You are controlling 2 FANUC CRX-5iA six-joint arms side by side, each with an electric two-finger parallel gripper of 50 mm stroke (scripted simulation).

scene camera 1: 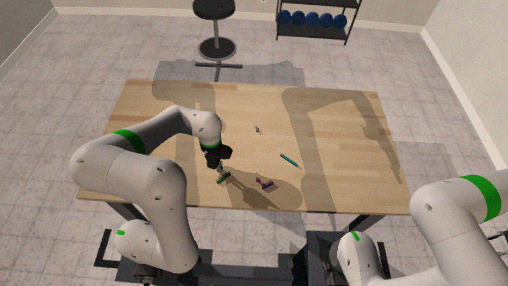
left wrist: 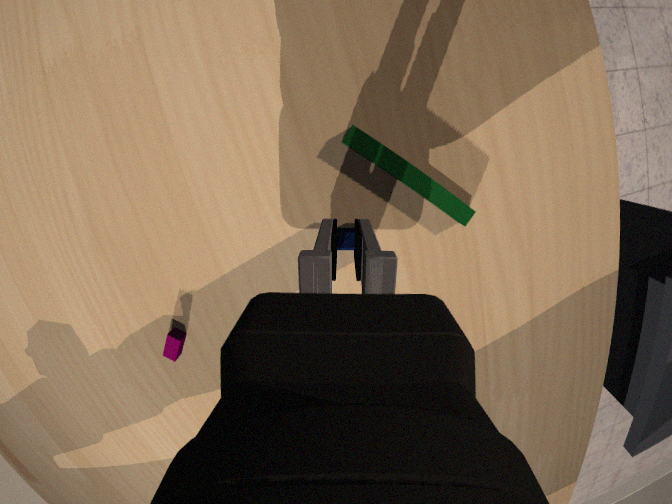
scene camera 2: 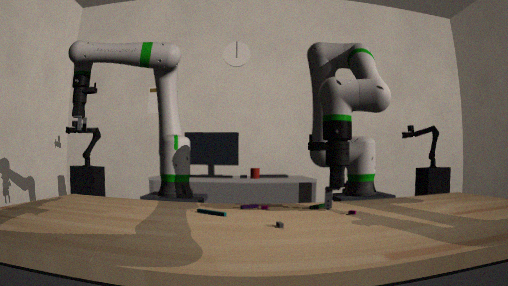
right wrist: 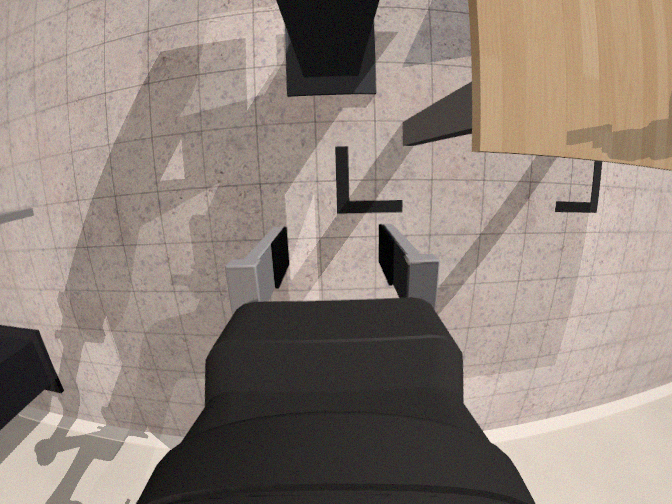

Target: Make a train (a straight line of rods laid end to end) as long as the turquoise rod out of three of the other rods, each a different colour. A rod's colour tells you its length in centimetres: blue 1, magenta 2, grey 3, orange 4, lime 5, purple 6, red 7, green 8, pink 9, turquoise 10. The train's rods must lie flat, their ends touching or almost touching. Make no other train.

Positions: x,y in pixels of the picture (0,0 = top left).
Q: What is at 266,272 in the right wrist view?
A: My right gripper.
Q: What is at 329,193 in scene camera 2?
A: My left gripper.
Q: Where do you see a green rod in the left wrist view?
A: At 356,139
